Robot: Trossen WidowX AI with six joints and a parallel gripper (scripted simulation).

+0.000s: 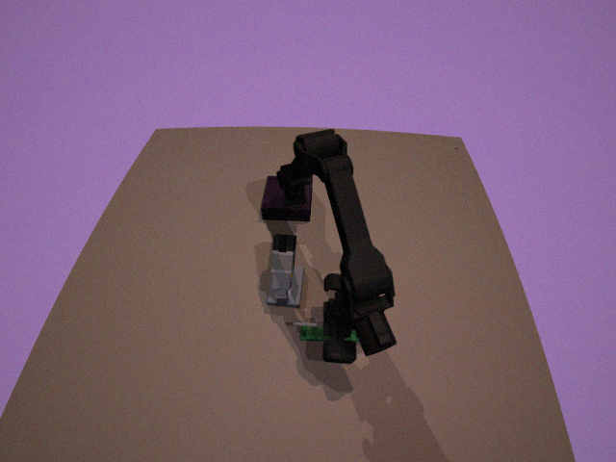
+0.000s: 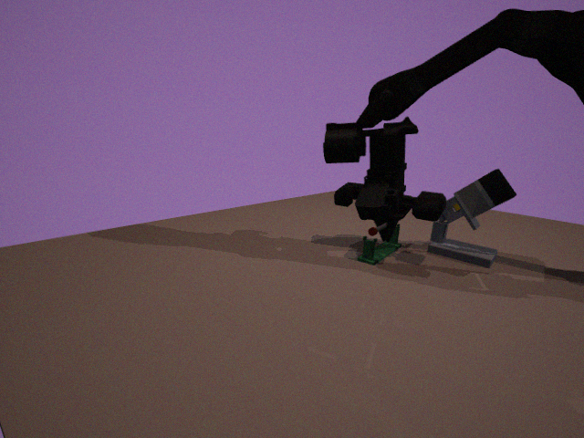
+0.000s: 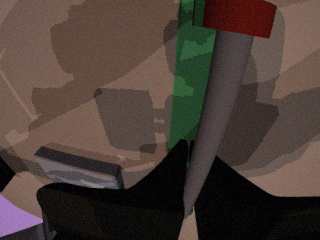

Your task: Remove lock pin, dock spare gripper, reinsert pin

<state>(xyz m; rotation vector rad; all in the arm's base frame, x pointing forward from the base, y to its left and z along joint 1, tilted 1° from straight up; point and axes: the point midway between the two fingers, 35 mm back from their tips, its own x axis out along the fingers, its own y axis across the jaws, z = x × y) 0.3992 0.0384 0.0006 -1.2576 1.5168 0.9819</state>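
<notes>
Right now my gripper tip is 1 cm short of the green cradle and 1 cm to the right of it. Also, from my gripper tip: spare gripper 14 cm behind, 8 cm to the right, 9 cm above; grey mount 11 cm behind, 8 cm to the right, 3 cm above.
</notes>
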